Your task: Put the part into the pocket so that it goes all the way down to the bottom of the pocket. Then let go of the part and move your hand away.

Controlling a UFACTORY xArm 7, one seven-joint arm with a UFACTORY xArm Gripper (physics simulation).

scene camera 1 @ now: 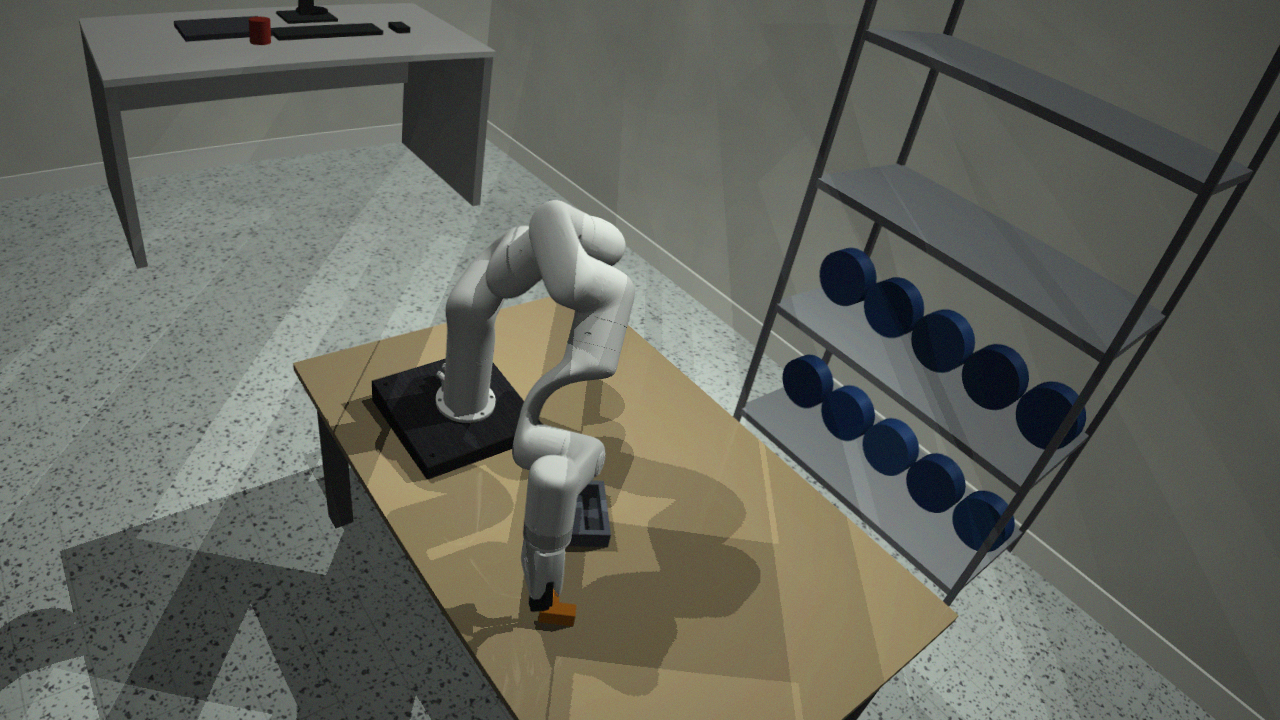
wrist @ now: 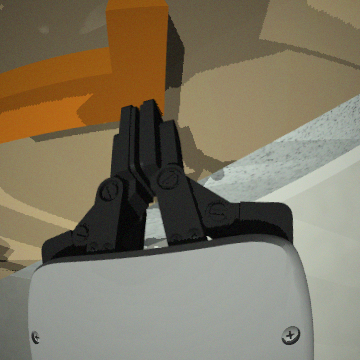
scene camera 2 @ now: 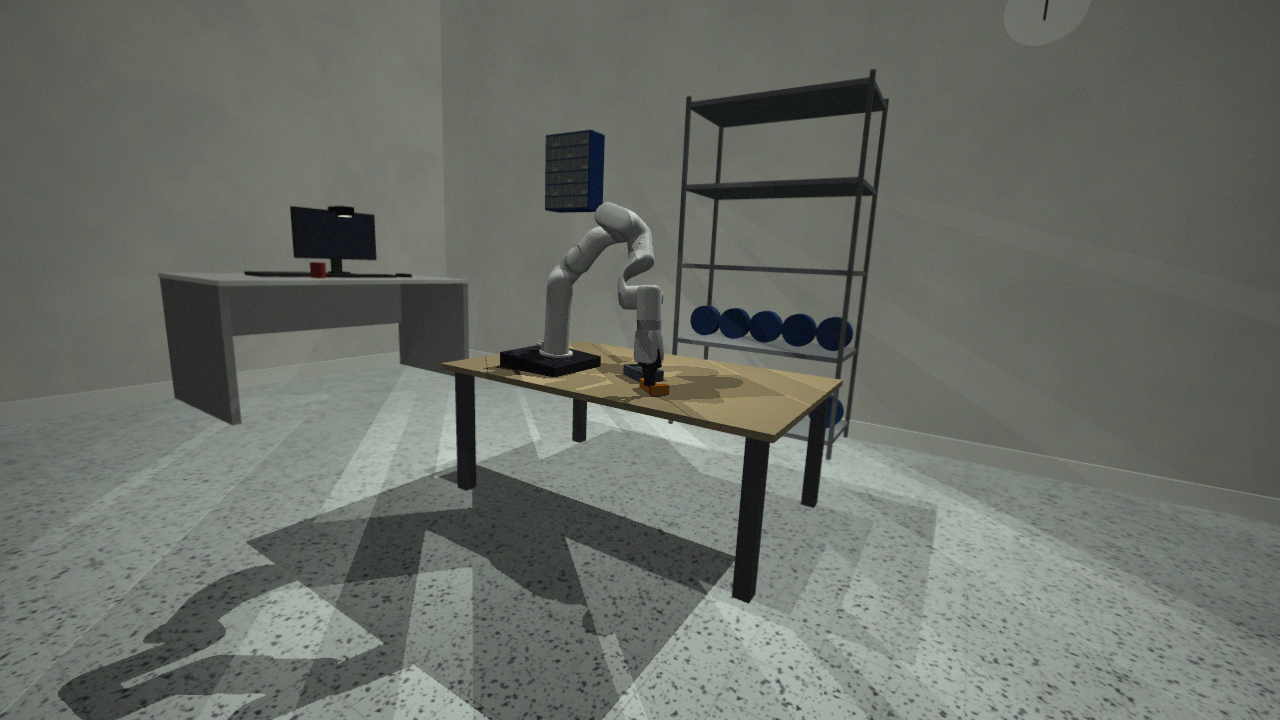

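Seen in the pictures: gripper, fingertip midpoint: (scene camera 1: pixel 538 607) (wrist: pixel 146 120) (scene camera 2: pixel 649 385); arm's base, origin of the base link: (scene camera 1: pixel 465 401) (scene camera 2: pixel 556 353).
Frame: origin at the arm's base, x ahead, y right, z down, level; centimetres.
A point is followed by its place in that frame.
Observation:
The orange part (scene camera 1: pixel 559 615) {x 50.4, y 20.4, z 2.0 cm} (scene camera 2: pixel 657 388) {x 49.4, y 21.3, z 2.5 cm} (wrist: pixel 137 55) {x 49.9, y 19.3, z 1.7 cm} lies on the wooden table near its left edge in scene camera 1. It has a long bar and a crosswise end block. My gripper (scene camera 1: pixel 540 607) {x 47.1, y 22.1, z 1.7 cm} (scene camera 2: pixel 649 383) {x 47.1, y 22.1, z 1.7 cm} (wrist: pixel 146 120) {x 47.1, y 22.1, z 1.7 cm} is shut with nothing between its fingers. Its fingertips are right beside the end block of the part; whether they touch it I cannot tell. The dark grey pocket block (scene camera 1: pixel 601 540) {x 43.2, y 2.5, z 2.7 cm} (scene camera 2: pixel 631 369) {x 32.8, y 3.3, z 1.6 cm} sits on the table behind the gripper, toward the arm's base. The arm hides part of it, and the part is outside it.
The wooden table (scene camera 1: pixel 698 465) {x 41.4, y -30.4, z 4.7 cm} (scene camera 2: pixel 751 407) {x 78.3, y 19.6, z 4.7 cm} carries the arm's black base plate (scene camera 1: pixel 411 429) {x 0.0, y 13.8, z 0.5 cm} (scene camera 2: pixel 528 361) {x -2.1, y 15.1, z 0.8 cm}. The table's edge runs close to the gripper. A metal shelf rack (scene camera 1: pixel 805 214) (scene camera 2: pixel 683 179) with blue discs stands beyond the table, and a grey desk (scene camera 1: pixel 268 67) (scene camera 2: pixel 313 304) stands farther back.

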